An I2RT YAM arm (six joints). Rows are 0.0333 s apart.
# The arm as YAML. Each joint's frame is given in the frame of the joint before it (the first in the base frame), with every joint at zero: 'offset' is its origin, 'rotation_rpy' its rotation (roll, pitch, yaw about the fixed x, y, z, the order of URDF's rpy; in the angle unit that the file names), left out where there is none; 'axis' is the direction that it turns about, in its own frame. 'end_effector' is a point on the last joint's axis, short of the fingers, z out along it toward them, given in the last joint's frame.
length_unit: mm
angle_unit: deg
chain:
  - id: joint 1
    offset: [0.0, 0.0, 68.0]
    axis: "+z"
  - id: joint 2
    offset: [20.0, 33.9, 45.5]
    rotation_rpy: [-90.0, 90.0, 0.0]
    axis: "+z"
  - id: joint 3
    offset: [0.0, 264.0, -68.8]
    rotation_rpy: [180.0, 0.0, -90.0]
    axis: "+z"
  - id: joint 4
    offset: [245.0, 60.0, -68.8]
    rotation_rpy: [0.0, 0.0, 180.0]
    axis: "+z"
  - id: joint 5
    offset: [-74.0, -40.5, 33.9]
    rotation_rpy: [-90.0, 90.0, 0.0]
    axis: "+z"
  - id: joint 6
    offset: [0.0, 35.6, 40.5]
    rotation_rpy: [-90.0, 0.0, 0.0]
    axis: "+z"
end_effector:
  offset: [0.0, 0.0, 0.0]
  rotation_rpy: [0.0, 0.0, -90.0]
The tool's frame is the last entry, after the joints.
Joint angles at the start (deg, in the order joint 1, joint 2, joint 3, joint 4, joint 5, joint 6):
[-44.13 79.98 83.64 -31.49 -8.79 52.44]
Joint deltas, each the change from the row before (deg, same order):
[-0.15 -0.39 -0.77 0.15 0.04 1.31]
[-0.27 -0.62 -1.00 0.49 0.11 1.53]
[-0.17 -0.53 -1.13 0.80 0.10 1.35]
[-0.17 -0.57 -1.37 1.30 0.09 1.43]
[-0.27 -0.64 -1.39 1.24 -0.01 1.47]
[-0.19 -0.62 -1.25 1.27 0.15 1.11]
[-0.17 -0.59 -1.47 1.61 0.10 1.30]
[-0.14 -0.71 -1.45 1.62 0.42 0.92]
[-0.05 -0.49 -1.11 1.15 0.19 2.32]
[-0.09 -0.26 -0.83 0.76 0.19 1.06]
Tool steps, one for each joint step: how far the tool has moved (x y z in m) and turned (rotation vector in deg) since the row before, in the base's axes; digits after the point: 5 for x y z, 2 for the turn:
[-0.00163 0.00042 -0.00231 1.11 -0.48 -0.79]
[-0.00263 0.00044 -0.00195 1.00 -0.81 -1.08]
[-0.00171 0.00033 -0.00268 0.81 -0.80 -0.88]
[-0.00150 0.00013 -0.00309 0.66 -1.06 -0.90]
[-0.00213 0.00011 -0.00299 0.73 -1.11 -0.92]
[-0.00186 0.00032 -0.00225 0.31 -0.99 -0.81]
[-0.00146 0.00012 -0.00316 0.40 -1.18 -0.82]
[-0.00190 0.00052 -0.00248 -0.08 -0.99 -0.91]
[-0.00110 0.00058 -0.00234 1.25 -1.60 -1.17]
[-0.00076 -0.00005 -0.00245 0.58 -0.67 -0.69]

